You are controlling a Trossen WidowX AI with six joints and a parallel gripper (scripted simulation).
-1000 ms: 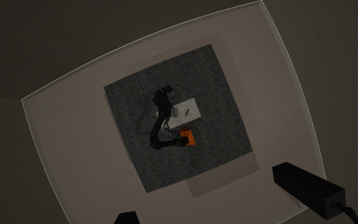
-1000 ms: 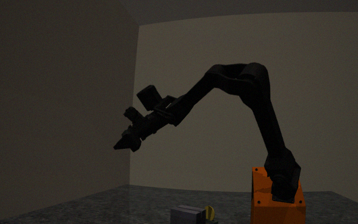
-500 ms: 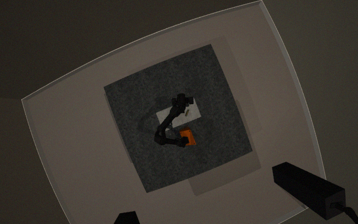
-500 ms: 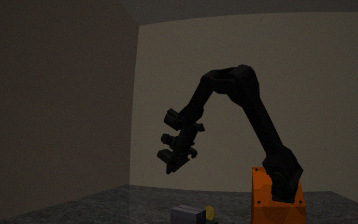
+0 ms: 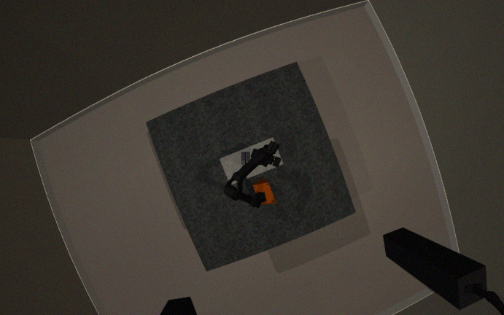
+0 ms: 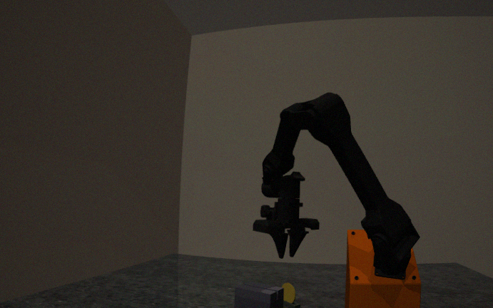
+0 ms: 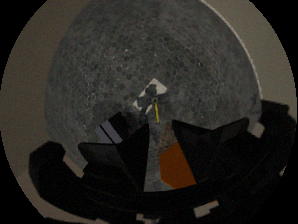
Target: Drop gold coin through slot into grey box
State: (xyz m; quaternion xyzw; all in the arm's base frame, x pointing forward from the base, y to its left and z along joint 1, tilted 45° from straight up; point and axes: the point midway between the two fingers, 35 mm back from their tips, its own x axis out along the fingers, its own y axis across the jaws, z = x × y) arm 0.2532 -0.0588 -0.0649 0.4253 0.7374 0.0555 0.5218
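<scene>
Right now my gripper tip is 100 mm above the gold coin and 10 mm past it.
</scene>
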